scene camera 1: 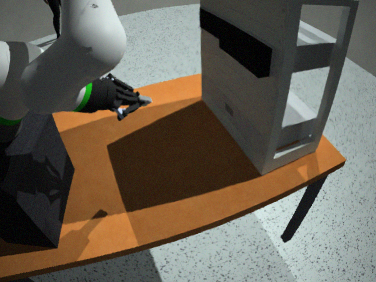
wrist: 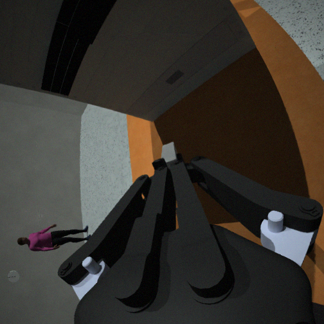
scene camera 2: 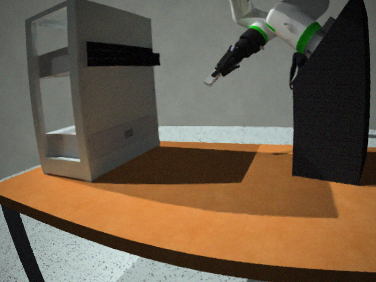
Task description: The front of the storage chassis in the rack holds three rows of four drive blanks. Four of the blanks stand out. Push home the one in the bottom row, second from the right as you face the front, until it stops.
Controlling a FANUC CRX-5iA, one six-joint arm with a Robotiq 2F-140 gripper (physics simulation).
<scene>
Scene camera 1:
my gripper: 147, 101
grey rack: 247, 61
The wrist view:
my gripper: 170, 152
grey rack: 141, 65
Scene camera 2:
my gripper: 206, 83
grey rack: 111, 128
</scene>
